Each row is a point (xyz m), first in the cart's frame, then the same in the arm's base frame.
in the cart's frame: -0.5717 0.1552 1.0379
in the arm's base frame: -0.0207 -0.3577 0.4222
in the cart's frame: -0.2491 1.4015 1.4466
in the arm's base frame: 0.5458 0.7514 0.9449
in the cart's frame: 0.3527 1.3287 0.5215
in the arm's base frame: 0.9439 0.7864 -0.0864
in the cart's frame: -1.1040 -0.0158 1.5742
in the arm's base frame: -0.4597 -0.5671 1.0253
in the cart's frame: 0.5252 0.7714 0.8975
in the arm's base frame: 1.1048 0.1546 0.1515
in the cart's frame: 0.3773 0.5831 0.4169
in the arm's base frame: 0.8430 0.0743 -0.3103
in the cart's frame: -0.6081 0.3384 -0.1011
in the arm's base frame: -0.2475 0.0340 -0.6395
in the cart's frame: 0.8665 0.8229 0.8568
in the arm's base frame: 1.4359 0.1764 0.0480
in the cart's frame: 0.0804 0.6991 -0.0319
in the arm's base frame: 0.4853 0.3012 -0.6618
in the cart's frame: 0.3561 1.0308 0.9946
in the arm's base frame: 0.9955 0.4081 0.3221
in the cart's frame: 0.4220 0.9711 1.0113
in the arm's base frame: 1.0543 0.3398 0.3147
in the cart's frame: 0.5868 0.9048 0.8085
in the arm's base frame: 1.1665 0.2948 0.0737
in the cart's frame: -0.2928 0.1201 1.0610
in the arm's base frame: 0.2497 -0.4257 0.3798
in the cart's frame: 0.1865 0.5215 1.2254
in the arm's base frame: 0.8031 -0.1141 0.5001
